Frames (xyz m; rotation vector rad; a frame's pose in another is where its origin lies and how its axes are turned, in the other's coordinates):
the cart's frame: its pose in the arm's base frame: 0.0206 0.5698 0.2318 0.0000 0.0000 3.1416
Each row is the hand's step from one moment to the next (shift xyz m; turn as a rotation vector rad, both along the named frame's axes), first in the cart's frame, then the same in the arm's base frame.
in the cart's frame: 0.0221 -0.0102 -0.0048 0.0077 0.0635 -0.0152
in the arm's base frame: -0.0221 0.0102 -0.0048 -0.0077 -0.0635 -0.0152
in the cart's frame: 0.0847 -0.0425 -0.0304 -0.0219 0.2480 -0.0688
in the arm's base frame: -0.0847 0.0425 -0.0304 0.0219 -0.2480 -0.0688
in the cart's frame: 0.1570 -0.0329 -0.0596 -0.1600 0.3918 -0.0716
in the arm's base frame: -0.1570 0.0329 -0.0596 0.1600 -0.3918 -0.0716
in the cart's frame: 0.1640 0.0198 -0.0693 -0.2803 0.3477 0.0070
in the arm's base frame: -0.1640 -0.0198 -0.0693 0.2803 -0.3477 0.0070
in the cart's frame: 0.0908 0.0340 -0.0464 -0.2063 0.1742 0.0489
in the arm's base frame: -0.0908 -0.0340 -0.0464 0.2063 -0.1742 0.0489
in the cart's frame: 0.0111 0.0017 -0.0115 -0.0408 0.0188 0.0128
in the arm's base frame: -0.0111 -0.0017 -0.0115 0.0408 -0.0188 0.0128
